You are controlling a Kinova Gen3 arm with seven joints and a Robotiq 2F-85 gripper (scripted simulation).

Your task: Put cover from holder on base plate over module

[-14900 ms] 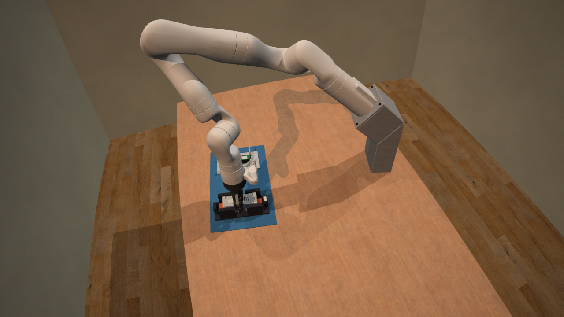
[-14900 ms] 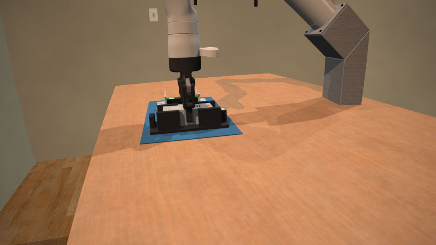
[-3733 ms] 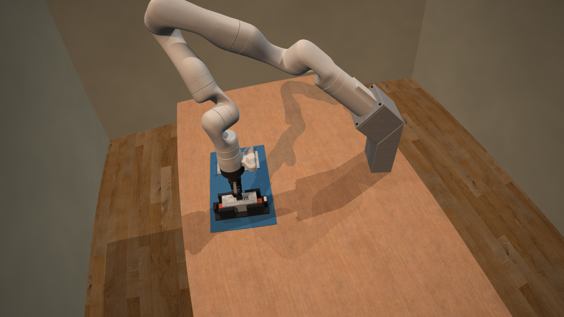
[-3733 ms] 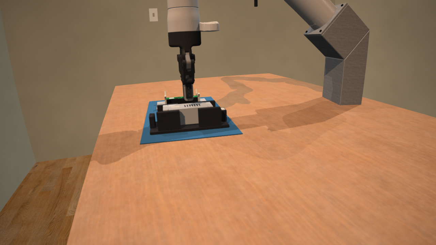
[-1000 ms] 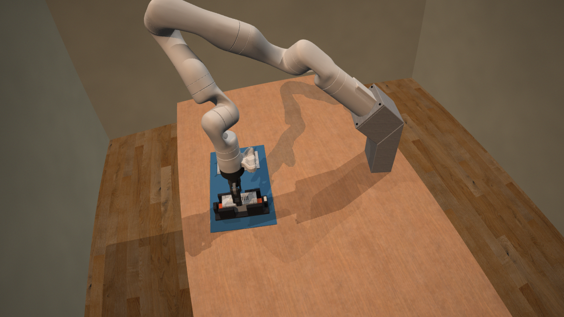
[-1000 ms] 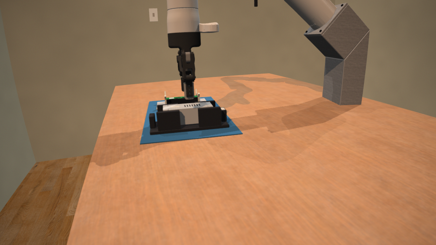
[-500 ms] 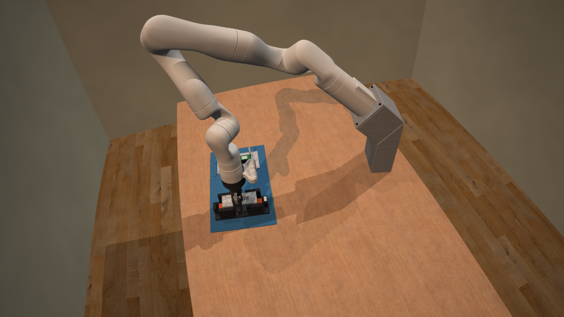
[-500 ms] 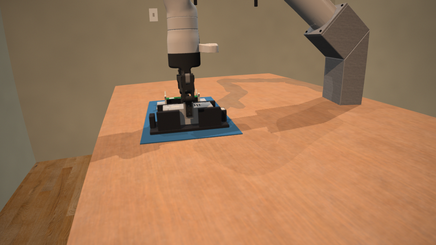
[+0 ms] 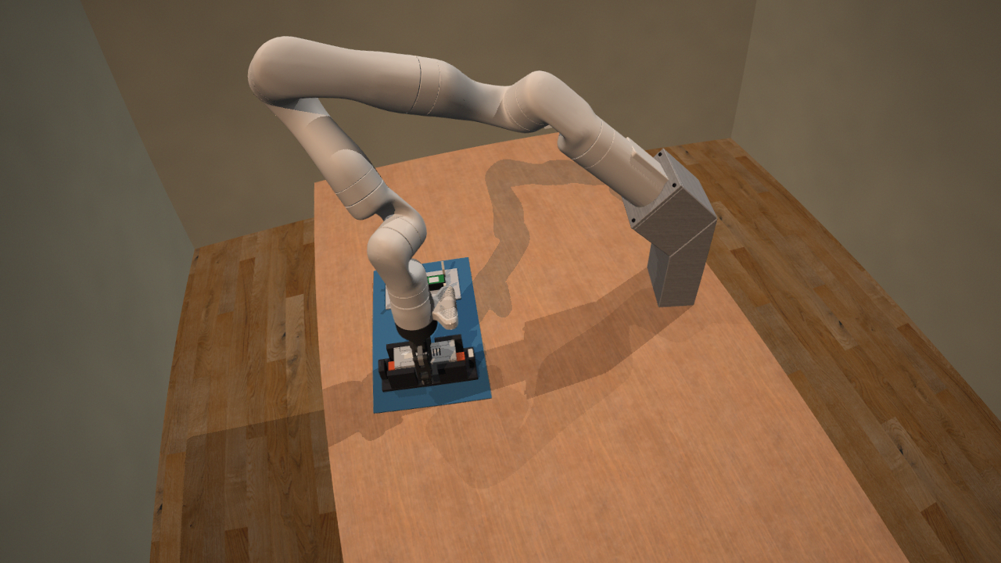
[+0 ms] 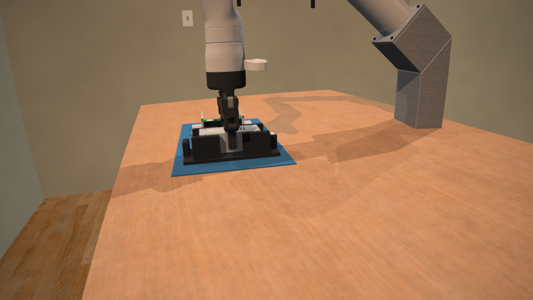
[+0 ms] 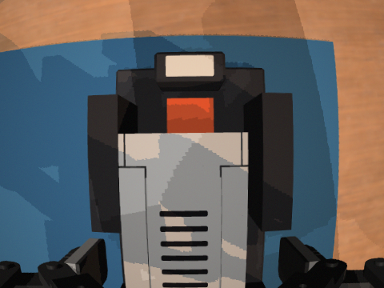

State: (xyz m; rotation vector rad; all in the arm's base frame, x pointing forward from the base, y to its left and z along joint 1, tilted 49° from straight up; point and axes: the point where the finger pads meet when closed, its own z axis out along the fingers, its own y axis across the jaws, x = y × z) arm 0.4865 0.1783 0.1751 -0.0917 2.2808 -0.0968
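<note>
My hand is right at the light grey cover.
</note>
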